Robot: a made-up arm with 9 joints. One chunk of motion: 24 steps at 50 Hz.
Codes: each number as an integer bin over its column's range. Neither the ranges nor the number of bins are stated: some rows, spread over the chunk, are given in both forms.
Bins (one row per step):
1: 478 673 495 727 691 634
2: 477 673 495 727 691 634
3: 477 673 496 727 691 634
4: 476 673 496 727 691 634
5: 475 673 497 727 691 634
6: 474 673 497 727 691 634
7: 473 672 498 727 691 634
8: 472 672 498 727 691 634
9: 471 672 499 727 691 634
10: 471 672 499 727 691 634
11: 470 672 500 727 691 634
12: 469 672 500 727 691 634
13: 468 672 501 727 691 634
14: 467 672 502 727 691 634
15: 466 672 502 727 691 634
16: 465 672 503 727 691 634
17: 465 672 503 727 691 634
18: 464 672 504 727 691 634
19: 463 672 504 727 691 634
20: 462 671 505 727 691 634
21: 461 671 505 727 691 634
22: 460 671 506 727 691 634
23: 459 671 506 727 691 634
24: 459 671 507 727 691 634
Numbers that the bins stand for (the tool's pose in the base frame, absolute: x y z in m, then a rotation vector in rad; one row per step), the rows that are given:
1: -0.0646 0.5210 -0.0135 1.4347 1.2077 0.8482
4: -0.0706 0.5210 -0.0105 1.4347 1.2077 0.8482
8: -0.0826 0.5180 -0.0045 1.4347 1.2077 0.8482
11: -0.0886 0.5180 0.0015 1.4347 1.2077 0.8482
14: -0.0976 0.5180 0.0075 1.4347 1.2077 0.8482
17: -0.1036 0.5180 0.0105 1.4347 1.2077 0.8482
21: -0.1156 0.5150 0.0165 1.4347 1.2077 0.8482
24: -0.1216 0.5150 0.0225 1.4347 1.2077 0.8482
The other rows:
2: -0.0676 0.5210 -0.0135 1.4347 1.2077 0.8482
3: -0.0676 0.5210 -0.0105 1.4347 1.2077 0.8482
5: -0.0736 0.5210 -0.0075 1.4347 1.2077 0.8482
6: -0.0766 0.5210 -0.0075 1.4347 1.2077 0.8482
7: -0.0796 0.5180 -0.0045 1.4347 1.2077 0.8482
9: -0.0856 0.5180 -0.0015 1.4347 1.2077 0.8482
10: -0.0856 0.5180 -0.0015 1.4347 1.2077 0.8482
12: -0.0916 0.5180 0.0015 1.4347 1.2077 0.8482
13: -0.0946 0.5180 0.0045 1.4347 1.2077 0.8482
15: -0.1006 0.5180 0.0075 1.4347 1.2077 0.8482
16: -0.1036 0.5180 0.0105 1.4347 1.2077 0.8482
18: -0.1066 0.5180 0.0135 1.4347 1.2077 0.8482
19: -0.1096 0.5180 0.0135 1.4347 1.2077 0.8482
20: -0.1126 0.5150 0.0165 1.4347 1.2077 0.8482
22: -0.1186 0.5150 0.0195 1.4347 1.2077 0.8482
23: -0.1216 0.5150 0.0195 1.4347 1.2077 0.8482

